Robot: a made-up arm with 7 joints.
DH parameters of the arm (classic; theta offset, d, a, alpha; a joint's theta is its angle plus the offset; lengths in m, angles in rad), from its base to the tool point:
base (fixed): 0 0 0 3.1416
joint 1: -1.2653 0 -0.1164 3.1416
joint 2: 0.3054 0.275 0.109 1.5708
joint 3: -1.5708 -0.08 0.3 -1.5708
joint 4: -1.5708 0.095 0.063 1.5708
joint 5: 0 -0.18 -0.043 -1.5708
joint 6: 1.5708 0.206 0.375 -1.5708
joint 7: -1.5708 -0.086 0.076 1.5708
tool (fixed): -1.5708 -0.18 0 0
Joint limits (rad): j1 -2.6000..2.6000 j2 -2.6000..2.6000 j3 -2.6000..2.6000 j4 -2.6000..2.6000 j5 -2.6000..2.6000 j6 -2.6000..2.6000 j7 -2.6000..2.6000
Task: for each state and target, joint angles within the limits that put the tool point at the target. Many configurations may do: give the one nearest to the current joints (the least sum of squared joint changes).
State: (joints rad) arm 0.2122 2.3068 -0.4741 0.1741 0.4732 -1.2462 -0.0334
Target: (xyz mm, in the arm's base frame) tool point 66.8 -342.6 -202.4
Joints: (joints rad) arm -0.2780 2.6000 -1.3262 0.0024 1.0467 -2.3631 -0.0489
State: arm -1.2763 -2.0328 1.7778 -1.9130 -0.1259 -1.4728 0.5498
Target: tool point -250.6 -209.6 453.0
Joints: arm -1.2389 -1.8332 1.9854 -2.1240 0.0420 -1.3633 0.3581
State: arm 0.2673 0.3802 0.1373 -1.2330 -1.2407 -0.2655 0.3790
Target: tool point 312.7 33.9 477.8
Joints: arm 0.1813 0.7092 0.0855 -1.7233 -1.0441 -0.7487 0.4351
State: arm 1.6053 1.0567 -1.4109 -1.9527 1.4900 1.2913 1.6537
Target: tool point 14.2 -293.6 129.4
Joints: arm 1.6754 1.2187 -0.5765 -1.8493 1.1091 1.4058 2.1605
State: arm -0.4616 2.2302 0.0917 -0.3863 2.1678 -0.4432 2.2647
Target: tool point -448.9 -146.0 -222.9
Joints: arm -0.3453 2.0309 0.0982 -1.0950 2.0853 -0.2410 2.4077
